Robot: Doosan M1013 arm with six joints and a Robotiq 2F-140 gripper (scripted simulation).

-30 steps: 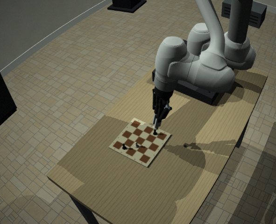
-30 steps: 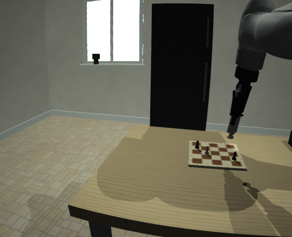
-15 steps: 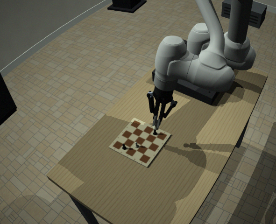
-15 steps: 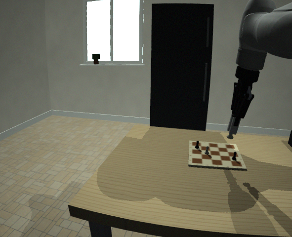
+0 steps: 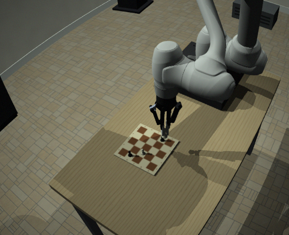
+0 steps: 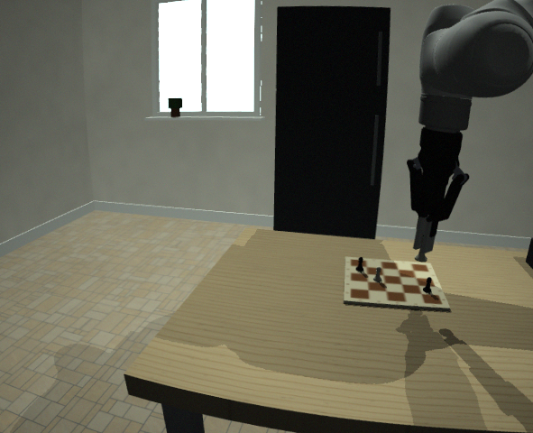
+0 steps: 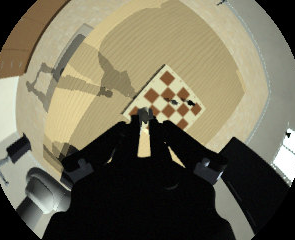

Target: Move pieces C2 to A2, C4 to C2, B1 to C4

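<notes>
Now: the small white piece 13 cm below my hand, 8 cm to the right of it and 7 cm ahead of it. Round my hand: tall white piece (3 cm below); then small chessboard (14 cm below, 8 cm to the right, 3 cm ahead).
</notes>
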